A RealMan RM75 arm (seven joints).
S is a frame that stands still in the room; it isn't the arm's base.
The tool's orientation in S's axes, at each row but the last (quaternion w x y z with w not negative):
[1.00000 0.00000 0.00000 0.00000]
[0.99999 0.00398 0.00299 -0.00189]
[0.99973 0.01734 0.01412 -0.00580]
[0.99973 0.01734 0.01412 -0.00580]
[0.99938 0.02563 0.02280 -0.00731]
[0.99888 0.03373 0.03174 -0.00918]
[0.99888 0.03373 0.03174 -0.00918]
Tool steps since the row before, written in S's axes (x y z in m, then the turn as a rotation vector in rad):
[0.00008 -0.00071 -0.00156 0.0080 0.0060 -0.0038]
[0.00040 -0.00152 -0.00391 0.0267 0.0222 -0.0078]
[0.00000 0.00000 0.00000 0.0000 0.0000 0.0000]
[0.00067 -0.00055 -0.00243 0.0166 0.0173 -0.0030]
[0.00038 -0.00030 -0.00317 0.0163 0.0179 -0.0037]
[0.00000 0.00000 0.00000 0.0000 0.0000 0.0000]
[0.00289 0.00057 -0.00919 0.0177 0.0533 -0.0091]
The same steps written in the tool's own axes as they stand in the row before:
[0.00008 -0.00071 -0.00156 0.0080 0.0060 -0.0038]
[0.00043 -0.00155 -0.00390 0.0267 0.0222 -0.0078]
[0.00000 0.00000 0.00000 0.0000 0.0000 0.0000]
[0.00074 -0.00063 -0.00239 0.0165 0.0174 -0.0031]
[0.00053 -0.00045 -0.00313 0.0162 0.0179 -0.0039]
[0.00000 0.00000 0.00000 0.0000 0.0000 0.0000]
[0.00346 0.00001 -0.00901 0.0174 0.0529 -0.0116]

